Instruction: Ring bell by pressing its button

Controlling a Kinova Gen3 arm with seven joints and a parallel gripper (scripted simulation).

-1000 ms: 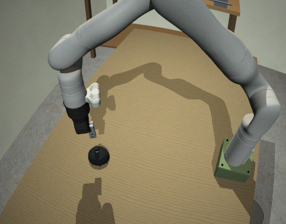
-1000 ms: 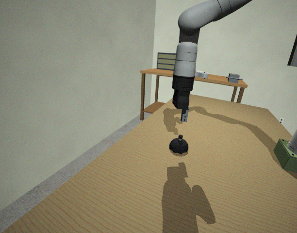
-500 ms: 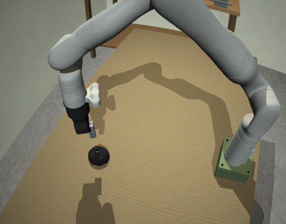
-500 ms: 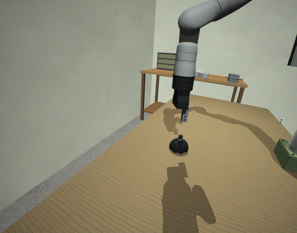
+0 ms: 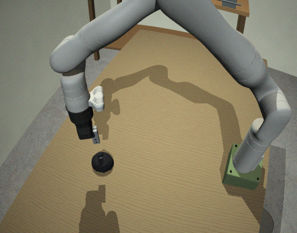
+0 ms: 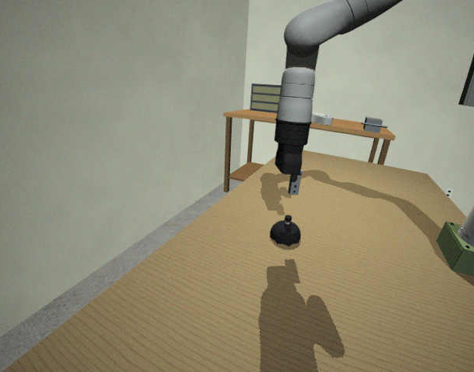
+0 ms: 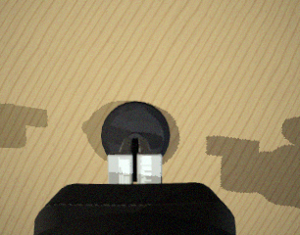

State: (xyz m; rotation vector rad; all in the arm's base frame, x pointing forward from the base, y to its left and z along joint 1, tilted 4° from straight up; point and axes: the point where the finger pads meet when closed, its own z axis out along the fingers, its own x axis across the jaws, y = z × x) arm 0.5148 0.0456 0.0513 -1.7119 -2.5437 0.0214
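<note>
The button is 100 mm below my hand. The rest, counted from my hand: bell: 110 mm below.
</note>
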